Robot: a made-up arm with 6 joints. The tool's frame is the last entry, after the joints.
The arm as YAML. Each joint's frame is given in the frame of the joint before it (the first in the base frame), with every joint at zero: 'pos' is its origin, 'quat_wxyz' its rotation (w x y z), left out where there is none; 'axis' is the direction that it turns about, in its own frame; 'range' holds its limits. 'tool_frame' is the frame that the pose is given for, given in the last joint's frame.
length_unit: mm
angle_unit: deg
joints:
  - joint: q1
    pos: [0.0, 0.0, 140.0]
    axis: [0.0, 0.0, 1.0]
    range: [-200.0, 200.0]
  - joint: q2
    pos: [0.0, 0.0, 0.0]
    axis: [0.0, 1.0, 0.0]
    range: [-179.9, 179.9]
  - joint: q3
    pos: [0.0, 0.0, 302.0]
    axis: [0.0, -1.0, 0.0]
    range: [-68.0, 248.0]
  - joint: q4
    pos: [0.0, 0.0, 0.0]
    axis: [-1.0, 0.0, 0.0]
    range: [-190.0, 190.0]
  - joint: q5
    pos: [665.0, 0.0, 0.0]
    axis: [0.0, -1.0, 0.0]
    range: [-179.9, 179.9]
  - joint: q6
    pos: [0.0, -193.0, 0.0]
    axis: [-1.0, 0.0, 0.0]
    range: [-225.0, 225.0]
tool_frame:
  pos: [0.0, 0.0, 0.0]
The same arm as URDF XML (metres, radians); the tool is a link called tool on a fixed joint. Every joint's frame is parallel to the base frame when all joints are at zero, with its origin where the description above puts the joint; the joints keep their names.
<robot name="arm">
<joint name="tool_fixed" type="fixed"><parent link="link6"/><child link="tool"/><origin xyz="0.0000 0.0000 0.0000" rpy="0.0000 0.0000 0.0000"/></joint>
<joint name="q6" type="revolute"><parent link="link5"/><child link="link6"/><origin xyz="0.0000 -0.1930 0.0000" rpy="0.0000 0.0000 0.0000"/><axis xyz="-1 0 0"/><limit lower="-3.9270" upper="3.9270"/></joint>
<joint name="q5" type="revolute"><parent link="link4"/><child link="link5"/><origin xyz="0.6650 0.0000 0.0000" rpy="0.0000 0.0000 0.0000"/><axis xyz="0 -1 0"/><limit lower="-3.1398" upper="3.1398"/></joint>
<joint name="q4" type="revolute"><parent link="link3"/><child link="link4"/><origin xyz="0.0000 0.0000 0.0000" rpy="0.0000 0.0000 0.0000"/><axis xyz="-1 0 0"/><limit lower="-3.3161" upper="3.3161"/></joint>
<joint name="q3" type="revolute"><parent link="link2"/><child link="link3"/><origin xyz="0.0000 0.0000 0.3020" rpy="0.0000 0.0000 0.0000"/><axis xyz="0 -1 0"/><limit lower="-1.1868" upper="4.3284"/></joint>
<joint name="q2" type="revolute"><parent link="link1"/><child link="link2"/><origin xyz="0.0000 0.0000 0.0000" rpy="0.0000 0.0000 0.0000"/><axis xyz="0 1 0"/><limit lower="-3.1398" upper="3.1398"/></joint>
<joint name="q1" type="revolute"><parent link="base"/><child link="link1"/><origin xyz="0.0000 0.0000 0.1400" rpy="0.0000 0.0000 0.0000"/><axis xyz="0 0 1"/><limit lower="-3.4907" upper="3.4907"/></joint>
<link name="base"/>
<link name="link1"/>
<link name="link2"/>
<link name="link3"/>
<link name="link4"/>
<link name="link5"/>
<link name="link6"/>
<link name="tool"/>
</robot>

